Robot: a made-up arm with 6 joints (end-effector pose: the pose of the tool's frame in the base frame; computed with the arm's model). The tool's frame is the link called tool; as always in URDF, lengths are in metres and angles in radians. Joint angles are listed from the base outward.
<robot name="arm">
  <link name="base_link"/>
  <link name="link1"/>
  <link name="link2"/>
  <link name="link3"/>
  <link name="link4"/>
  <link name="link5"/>
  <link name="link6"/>
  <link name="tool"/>
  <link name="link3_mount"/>
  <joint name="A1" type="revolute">
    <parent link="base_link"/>
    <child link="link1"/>
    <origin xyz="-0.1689 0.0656 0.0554"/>
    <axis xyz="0 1 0"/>
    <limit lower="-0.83" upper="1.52"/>
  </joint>
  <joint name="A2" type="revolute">
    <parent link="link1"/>
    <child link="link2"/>
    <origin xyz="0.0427 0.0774 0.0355"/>
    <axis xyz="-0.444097 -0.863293 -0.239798"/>
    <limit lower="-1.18" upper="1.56"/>
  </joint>
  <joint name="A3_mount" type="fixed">
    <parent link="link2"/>
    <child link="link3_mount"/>
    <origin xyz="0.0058 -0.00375 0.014"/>
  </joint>
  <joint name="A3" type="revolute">
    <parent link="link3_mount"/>
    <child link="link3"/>
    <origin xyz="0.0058 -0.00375 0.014"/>
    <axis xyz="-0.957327 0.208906 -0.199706"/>
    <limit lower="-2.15" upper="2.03"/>
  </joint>
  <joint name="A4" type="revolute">
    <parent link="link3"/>
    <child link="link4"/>
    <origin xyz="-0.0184 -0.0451 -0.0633"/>
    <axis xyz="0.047 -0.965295 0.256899"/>
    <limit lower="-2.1" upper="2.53"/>
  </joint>
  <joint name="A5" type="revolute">
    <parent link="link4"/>
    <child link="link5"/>
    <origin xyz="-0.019 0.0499 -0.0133"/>
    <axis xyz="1 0 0"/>
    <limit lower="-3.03" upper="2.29"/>
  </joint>
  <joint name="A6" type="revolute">
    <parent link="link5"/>
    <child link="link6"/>
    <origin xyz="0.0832 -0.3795 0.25"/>
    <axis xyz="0 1 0"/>
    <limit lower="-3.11" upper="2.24"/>
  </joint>
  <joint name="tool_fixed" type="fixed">
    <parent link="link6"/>
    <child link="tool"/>
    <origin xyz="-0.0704 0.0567 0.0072" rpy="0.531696 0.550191 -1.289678"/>
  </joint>
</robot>
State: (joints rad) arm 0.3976 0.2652 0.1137 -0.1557 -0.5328 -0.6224
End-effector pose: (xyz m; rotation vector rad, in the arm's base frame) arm -0.0226 0.0400 0.3884 0.2998 -0.4384 -0.9980
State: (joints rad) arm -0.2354 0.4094 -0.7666 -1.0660 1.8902 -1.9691
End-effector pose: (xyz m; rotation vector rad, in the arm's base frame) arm -0.1475 0.2440 -0.3056 -1.6722 0.4565 1.7058
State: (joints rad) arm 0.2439 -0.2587 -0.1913 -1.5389 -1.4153 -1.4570
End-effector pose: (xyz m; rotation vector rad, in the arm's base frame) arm 0.1674 0.2472 -0.1401 0.3675 0.9343 -0.2491
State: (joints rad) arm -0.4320 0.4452 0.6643 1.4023 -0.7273 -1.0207
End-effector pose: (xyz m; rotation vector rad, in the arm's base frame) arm -0.5163 0.1313 0.0208 0.1483 -2.1846 1.1286
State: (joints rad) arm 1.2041 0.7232 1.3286 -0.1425 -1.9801 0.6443
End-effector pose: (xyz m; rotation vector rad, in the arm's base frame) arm -0.2426 0.1849 -0.3432 -2.5126 -1.6178 0.3257
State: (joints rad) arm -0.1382 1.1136 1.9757 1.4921 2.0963 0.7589
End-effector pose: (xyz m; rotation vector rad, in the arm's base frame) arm -0.1707 -0.0784 0.4869 0.0135 0.3336 -1.3756
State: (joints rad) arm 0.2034 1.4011 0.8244 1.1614 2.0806 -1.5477
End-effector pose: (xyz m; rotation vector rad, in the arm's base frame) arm 0.0995 -0.0647 0.3168 2.1576 -0.3118 0.6962
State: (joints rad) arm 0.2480 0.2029 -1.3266 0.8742 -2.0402 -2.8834
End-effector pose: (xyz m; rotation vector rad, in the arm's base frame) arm -0.3473 0.1415 0.4193 0.3504 -2.1391 1.3450
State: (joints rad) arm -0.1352 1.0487 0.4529 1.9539 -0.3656 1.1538
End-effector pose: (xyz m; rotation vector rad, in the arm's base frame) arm -0.5097 -0.0612 -0.1096 0.5824 -1.9239 -0.5311
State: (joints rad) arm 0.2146 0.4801 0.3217 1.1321 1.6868 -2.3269
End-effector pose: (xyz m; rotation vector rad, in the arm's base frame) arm 0.2358 -0.0251 0.0949 -2.5937 0.5159 -0.2984
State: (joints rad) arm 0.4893 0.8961 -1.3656 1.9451 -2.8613 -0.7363
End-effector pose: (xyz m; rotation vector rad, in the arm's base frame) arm -0.3050 0.4903 0.2161 0.0997 2.2247 2.0451
